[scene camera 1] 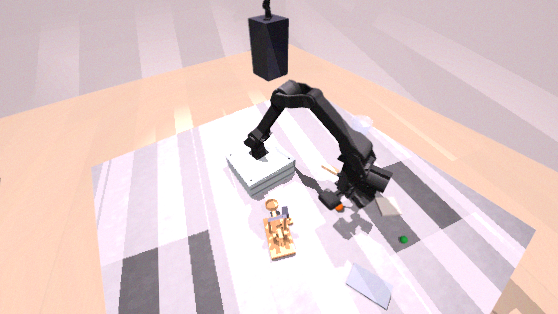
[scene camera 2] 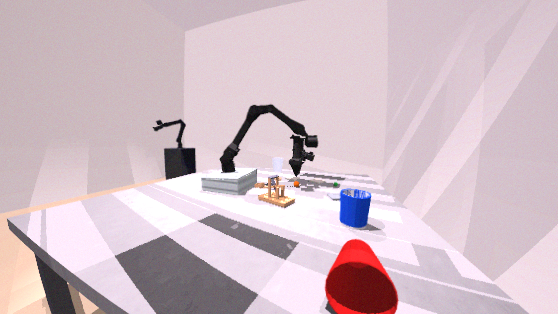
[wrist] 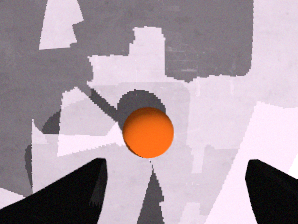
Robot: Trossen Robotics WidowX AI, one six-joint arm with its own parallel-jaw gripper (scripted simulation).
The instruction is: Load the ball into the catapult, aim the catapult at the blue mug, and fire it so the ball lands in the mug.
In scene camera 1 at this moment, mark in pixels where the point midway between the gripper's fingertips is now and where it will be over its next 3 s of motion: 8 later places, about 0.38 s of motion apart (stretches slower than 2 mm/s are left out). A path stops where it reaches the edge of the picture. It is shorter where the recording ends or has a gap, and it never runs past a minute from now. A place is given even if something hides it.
My gripper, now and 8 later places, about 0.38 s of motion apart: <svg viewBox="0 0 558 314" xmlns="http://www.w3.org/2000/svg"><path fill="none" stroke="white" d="M339 202L340 201L340 203L339 206L338 207L341 199L344 191L328 197L306 200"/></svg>
